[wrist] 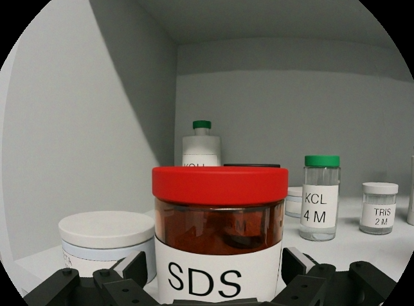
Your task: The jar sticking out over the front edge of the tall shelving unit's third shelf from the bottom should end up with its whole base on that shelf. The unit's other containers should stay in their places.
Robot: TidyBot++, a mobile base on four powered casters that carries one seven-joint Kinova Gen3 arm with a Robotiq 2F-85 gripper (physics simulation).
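The amber SDS jar (218, 225) with a red lid and white label stands upright, large and close, at the lower middle of the wrist view. My gripper (214, 266) is open, with one finger to the left of the jar and one to the right; gaps show between the fingertips and the jar's sides. The jar's base is hidden below the view, so its position over the shelf edge cannot be seen. Part of the white shelf (357, 252) shows to the right.
A pale blue jar with white lid (107, 235) stands close on the left, partly behind the left finger. Behind are a green-capped KOH bottle (201, 147), a black lid (252, 165), a KCL jar (320, 200) and a TRIS jar (378, 210). The unit's side wall (65, 125) rises at left.
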